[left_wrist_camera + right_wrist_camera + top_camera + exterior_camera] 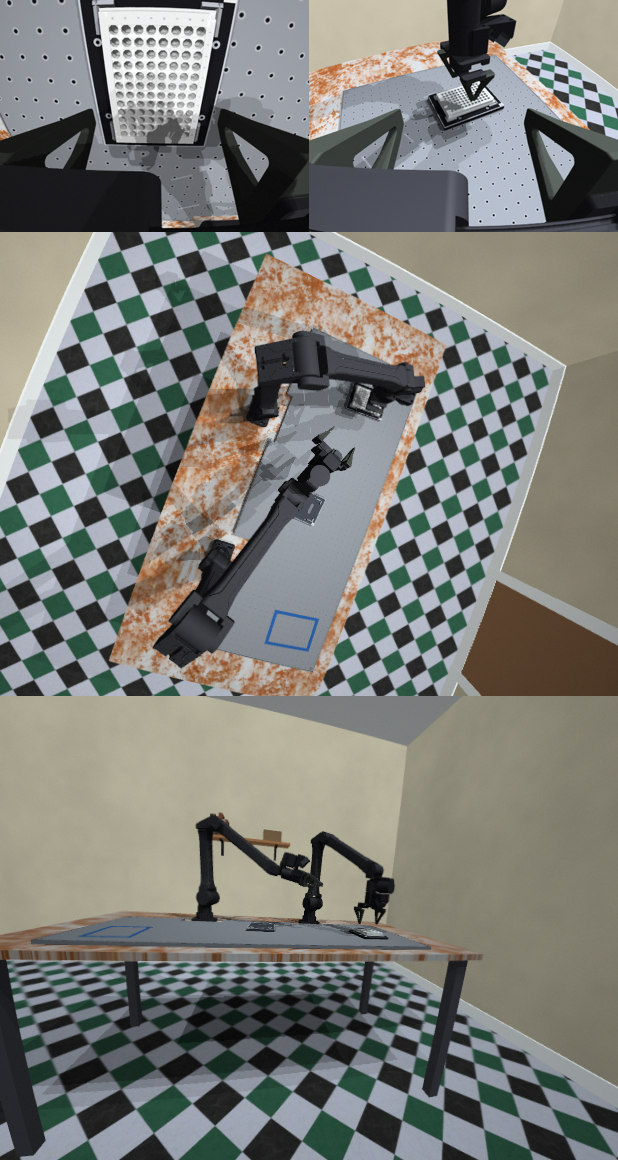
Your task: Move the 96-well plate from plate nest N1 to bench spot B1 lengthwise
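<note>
Now: the white 96-well plate 4 cm below my left hand and 1 cm ahead of it. Round my left hand: black nest: 6 cm below, 1 cm ahead.
Right now the white 96-well plate is 220 mm to the left of my right hand, 210 mm below it and 120 mm ahead of it. Also, from my right hand: black nest: 220 mm to the left, 220 mm below, 120 mm ahead.
</note>
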